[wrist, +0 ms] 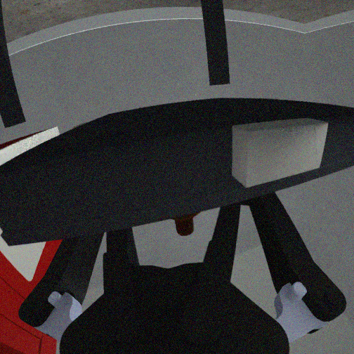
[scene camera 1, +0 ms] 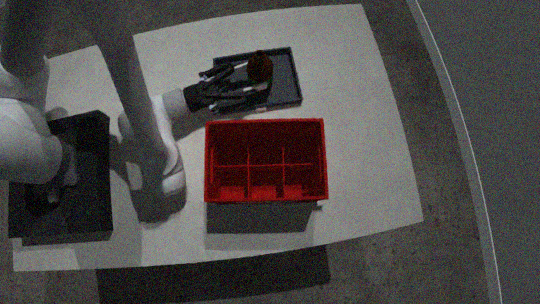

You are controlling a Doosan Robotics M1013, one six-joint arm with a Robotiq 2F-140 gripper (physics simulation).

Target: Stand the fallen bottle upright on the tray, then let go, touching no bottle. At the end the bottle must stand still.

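The brown bottle is between the fingers over the dark tray in the scene view. It looks roughly upright, but its exact tilt and whether its base touches the tray cannot be told. My gripper reaches in from the left, low and nearly level, and is shut on the bottle. In the wrist view the bottle's narrow neck points down the picture between the dark finger links; a wide dark band hides its body and the fingertips.
A red crate with compartments stands in front of the tray. A dark box stands at the left under the arm. A pale block shows against the dark band. The white table top extends to the right.
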